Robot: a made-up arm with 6 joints.
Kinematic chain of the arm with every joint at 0, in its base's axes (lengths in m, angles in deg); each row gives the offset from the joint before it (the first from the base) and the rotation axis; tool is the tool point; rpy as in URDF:
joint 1: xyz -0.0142 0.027 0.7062 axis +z
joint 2: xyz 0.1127 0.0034 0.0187 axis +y
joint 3: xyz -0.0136 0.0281 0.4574 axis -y
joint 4: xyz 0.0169 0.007 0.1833 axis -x
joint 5: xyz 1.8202 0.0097 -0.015 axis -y
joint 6: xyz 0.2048 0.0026 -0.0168 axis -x
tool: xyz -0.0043 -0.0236 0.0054 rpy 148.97 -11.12 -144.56
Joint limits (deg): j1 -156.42..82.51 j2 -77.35..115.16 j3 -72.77..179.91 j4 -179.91..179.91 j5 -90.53..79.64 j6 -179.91..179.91
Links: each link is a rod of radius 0.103 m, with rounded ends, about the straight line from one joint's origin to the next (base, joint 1, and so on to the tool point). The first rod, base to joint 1, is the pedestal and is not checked.
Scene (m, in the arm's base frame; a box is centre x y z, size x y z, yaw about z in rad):
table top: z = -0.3
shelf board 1: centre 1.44 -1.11 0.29 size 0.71 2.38 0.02 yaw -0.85
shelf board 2: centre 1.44 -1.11 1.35 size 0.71 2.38 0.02 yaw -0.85
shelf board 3: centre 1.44 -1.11 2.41 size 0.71 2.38 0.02 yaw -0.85
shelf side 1: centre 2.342 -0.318 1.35 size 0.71 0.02 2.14 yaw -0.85
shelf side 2: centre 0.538 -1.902 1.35 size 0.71 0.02 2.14 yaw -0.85
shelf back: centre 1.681 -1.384 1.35 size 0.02 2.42 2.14 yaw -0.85
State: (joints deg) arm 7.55 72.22 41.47 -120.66 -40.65 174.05
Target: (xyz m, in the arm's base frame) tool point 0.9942 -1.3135 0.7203
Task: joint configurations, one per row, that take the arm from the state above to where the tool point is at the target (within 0.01 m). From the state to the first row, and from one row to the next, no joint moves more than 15 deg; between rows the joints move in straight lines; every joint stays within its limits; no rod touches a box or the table.
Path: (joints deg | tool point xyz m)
1: 11.17 60.96 27.45 -112.41 -40.98 174.03 | 2.2153 0.6444 0.1003
2: 14.79 49.71 13.44 -104.17 -41.31 174.02 | 2.0629 0.7687 0.0710
3: 18.41 38.45 -0.58 -95.92 -41.64 174.00 | 1.8863 0.8670 0.0321
4: 22.03 27.20 -14.60 -87.68 -41.97 173.98 | 1.6915 0.9368 -0.0184
5: 25.65 15.94 -28.62 -79.43 -42.30 173.97 | 1.4854 0.9766 -0.0808
6: 15.32 12.49 -24.62 -80.89 -54.36 175.45 | 1.7161 0.7412 0.1562
7: 4.99 9.03 -20.61 -82.35 -66.41 176.94 | 1.8725 0.4413 0.4065
8: -5.34 5.57 -16.61 -83.82 -78.47 178.42 | 1.9375 0.1026 0.6622
9: -15.67 2.11 -12.61 -85.28 -90.53 179.91 | 1.9043 -0.2453 0.9166
10: -27.04 -6.03 -22.31 -90.30 -90.53 179.91 | 1.7518 -0.5896 0.8816
11: -38.41 -14.16 -32.01 -95.33 -90.53 179.91 | 1.5409 -0.8875 0.8369
12: -49.78 -22.30 -41.71 -100.35 -90.53 179.91 | 1.2840 -1.1305 0.7831
13: -61.15 -30.44 -51.41 -105.37 -90.53 179.91 | 0.9943 -1.3134 0.7203

